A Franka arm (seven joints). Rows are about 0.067 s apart.
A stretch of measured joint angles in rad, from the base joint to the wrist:
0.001, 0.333, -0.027, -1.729, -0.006, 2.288, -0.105
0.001, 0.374, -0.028, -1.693, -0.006, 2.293, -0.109
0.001, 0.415, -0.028, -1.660, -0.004, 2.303, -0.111
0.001, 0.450, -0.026, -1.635, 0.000, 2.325, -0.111
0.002, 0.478, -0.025, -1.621, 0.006, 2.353, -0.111
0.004, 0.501, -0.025, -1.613, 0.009, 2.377, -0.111
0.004, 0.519, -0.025, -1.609, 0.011, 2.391, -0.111
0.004, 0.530, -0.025, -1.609, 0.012, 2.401, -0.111
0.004, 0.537, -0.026, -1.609, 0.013, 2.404, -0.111
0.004, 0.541, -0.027, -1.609, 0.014, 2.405, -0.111
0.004, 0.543, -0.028, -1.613, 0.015, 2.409, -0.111
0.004, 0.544, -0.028, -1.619, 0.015, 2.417, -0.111
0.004, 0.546, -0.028, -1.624, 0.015, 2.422, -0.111
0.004, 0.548, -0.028, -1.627, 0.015, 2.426, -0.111
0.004, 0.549, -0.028, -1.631, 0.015, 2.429, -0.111
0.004, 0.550, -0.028, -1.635, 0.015, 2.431, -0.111
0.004, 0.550, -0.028, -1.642, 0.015, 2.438, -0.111
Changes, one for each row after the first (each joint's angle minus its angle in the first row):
0.000, 0.041, -0.001, 0.036, 0.000, 0.005, -0.004
0.000, 0.082, -0.001, 0.069, 0.002, 0.015, -0.006
0.000, 0.117, 0.001, 0.094, 0.006, 0.037, -0.006
0.001, 0.145, 0.002, 0.108, 0.012, 0.065, -0.006
0.003, 0.168, 0.002, 0.116, 0.015, 0.089, -0.006
0.003, 0.186, 0.002, 0.120, 0.017, 0.103, -0.006
0.003, 0.197, 0.002, 0.120, 0.018, 0.113, -0.006
0.003, 0.204, 0.001, 0.120, 0.019, 0.116, -0.006
0.003, 0.208, 0.000, 0.120, 0.020, 0.117, -0.006
0.003, 0.210, -0.001, 0.116, 0.021, 0.121, -0.006
0.003, 0.211, -0.001, 0.110, 0.021, 0.129, -0.006
0.003, 0.213, -0.001, 0.105, 0.021, 0.134, -0.006
0.003, 0.215, -0.001, 0.102, 0.021, 0.138, -0.006
0.003, 0.216, -0.001, 0.098, 0.021, 0.141, -0.006
0.003, 0.217, -0.001, 0.094, 0.021, 0.143, -0.006
0.003, 0.217, -0.001, 0.087, 0.021, 0.150, -0.006

